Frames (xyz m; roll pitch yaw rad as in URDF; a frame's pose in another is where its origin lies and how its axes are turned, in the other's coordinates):
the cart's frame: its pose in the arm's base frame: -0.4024 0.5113 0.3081 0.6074 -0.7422 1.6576
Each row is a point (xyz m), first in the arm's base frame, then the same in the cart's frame.
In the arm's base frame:
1: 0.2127 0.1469 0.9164
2: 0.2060 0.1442 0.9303
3: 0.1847 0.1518 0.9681
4: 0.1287 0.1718 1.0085
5: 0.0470 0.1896 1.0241
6: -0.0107 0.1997 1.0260
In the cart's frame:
1: 0.1043 -0.0608 0.9309
2: 0.1122 -0.0484 0.9365
3: 0.1446 -0.0193 0.9425
4: 0.1902 0.0325 0.9223
5: 0.2190 0.0951 0.8724
6: 0.2314 0.1366 0.8329

